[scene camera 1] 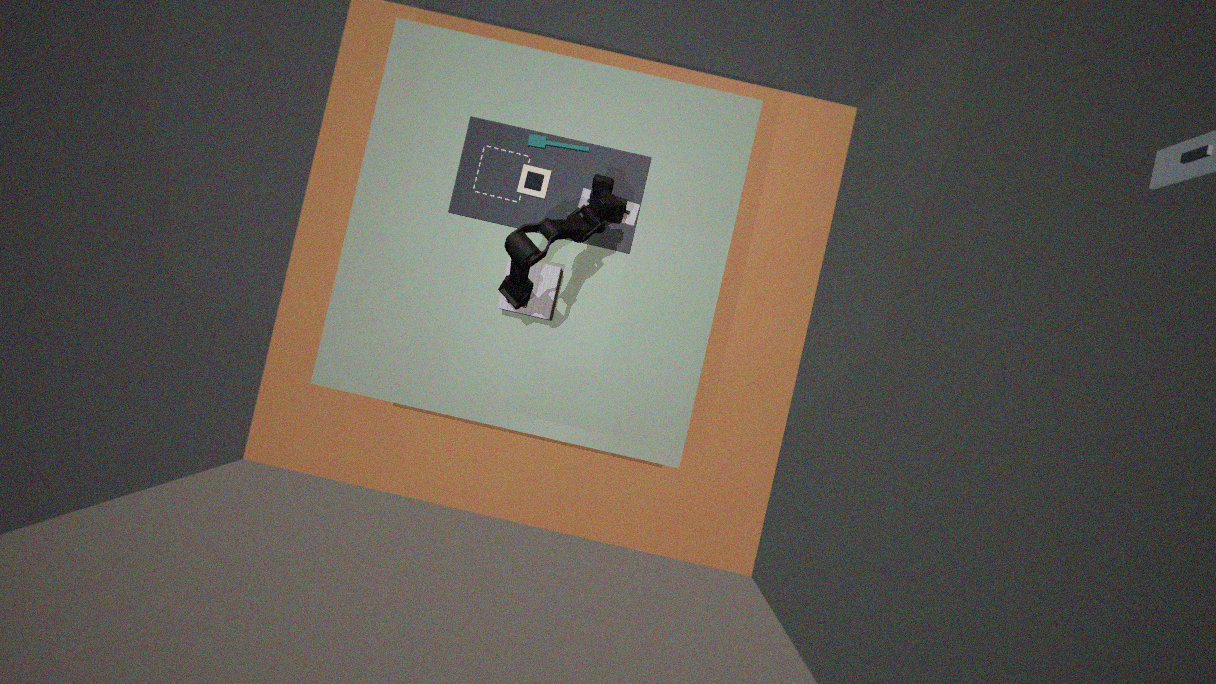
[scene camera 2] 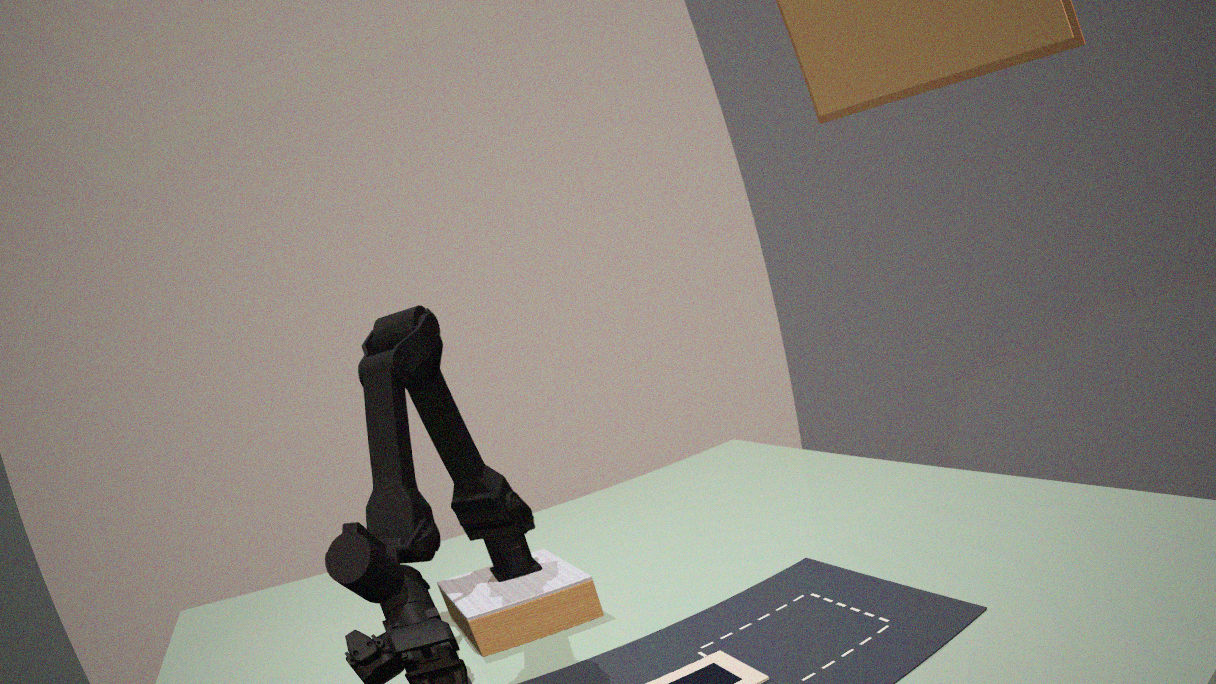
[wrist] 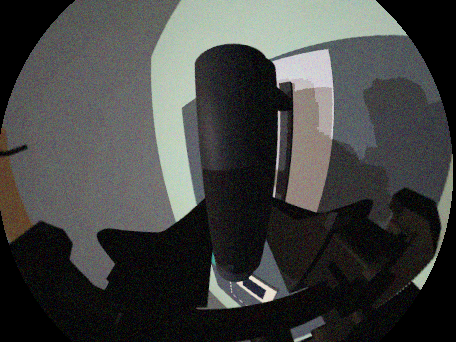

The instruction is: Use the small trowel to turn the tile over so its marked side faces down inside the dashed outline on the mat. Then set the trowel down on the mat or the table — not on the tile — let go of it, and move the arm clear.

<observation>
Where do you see a tile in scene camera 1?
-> At 534, 181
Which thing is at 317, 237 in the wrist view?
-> My gripper.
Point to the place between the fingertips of my gripper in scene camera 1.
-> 604, 192
</observation>
